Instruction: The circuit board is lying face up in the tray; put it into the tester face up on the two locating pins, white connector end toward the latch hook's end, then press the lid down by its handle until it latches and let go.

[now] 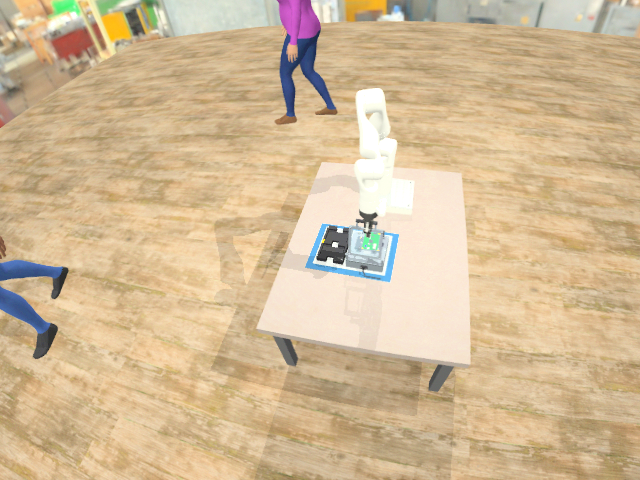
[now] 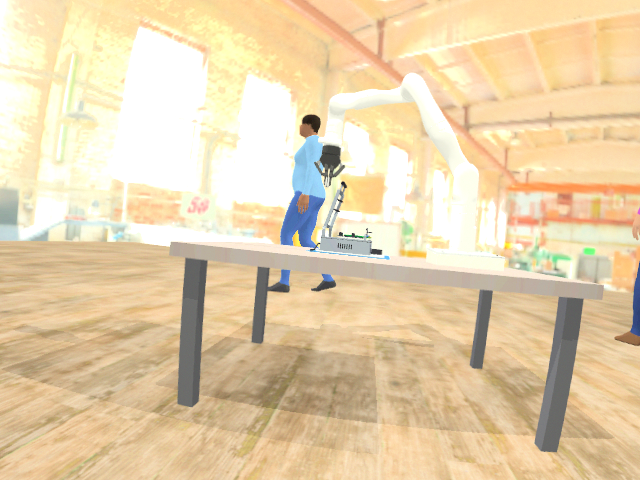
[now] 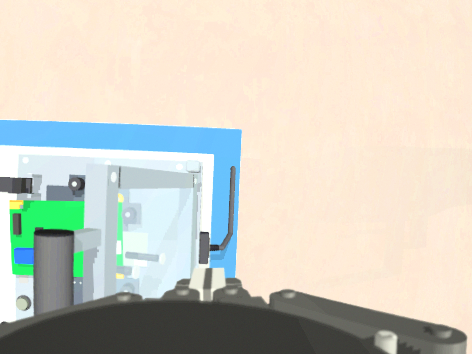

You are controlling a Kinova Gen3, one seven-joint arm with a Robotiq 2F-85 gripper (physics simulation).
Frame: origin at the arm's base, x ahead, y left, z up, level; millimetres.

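Seen in the pictures: gripper, fingertip midpoint: point(image 1: 368, 236) point(image 2: 326, 187) point(image 3: 209, 289); arm's base at its link origin: point(image 1: 382, 189) point(image 2: 460, 250).
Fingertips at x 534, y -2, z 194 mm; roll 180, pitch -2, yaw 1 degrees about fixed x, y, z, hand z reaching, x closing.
Observation:
Pixels of each thing's middle, then the offset from my fingertips to it. "pt": a spot on its surface instead. Level surfaces: height alone.
- blue mat at its surface level: dz -247 mm
- clear lid at the middle of its body: point(image 3: 159, 281) point(image 2: 333, 209) point(image 1: 365, 243) dx -33, dy -19, dz -82 mm
- black tray at the middle of its body: point(image 1: 327, 246) dx -118, dy -221, dz -237 mm
- dark bent rod at a spot on its surface: point(image 3: 230, 207) pt dx +26, dy +20, dz -242 mm
The grey tester point(image 1: 366, 252) point(image 2: 345, 244) stands on a blue mat point(image 1: 351, 274) point(image 3: 114, 135) on the table point(image 1: 413, 310) point(image 2: 361, 266). The green circuit board point(image 1: 370, 242) point(image 3: 46, 217) lies face up inside it. The clear lid point(image 2: 333, 211) point(image 3: 159, 213) stands steeply tilted up over the tester. Its grey cylindrical handle point(image 3: 53, 266) point(image 2: 342, 185) is at the lid's upper end. My gripper point(image 1: 368, 228) point(image 2: 329, 180) point(image 3: 209, 289) is shut and empty. It hangs just above the top of the raised lid, beside the handle. The black tray point(image 1: 330, 245) is left of the tester.
A dark bent rod point(image 3: 230, 207) sticks out at the tester's side over the mat. The arm's white base plate point(image 1: 400, 196) point(image 2: 465, 256) sits at the table's back. People walk on the floor: one in purple point(image 1: 302, 56), one in light blue point(image 2: 307, 207) behind the table.

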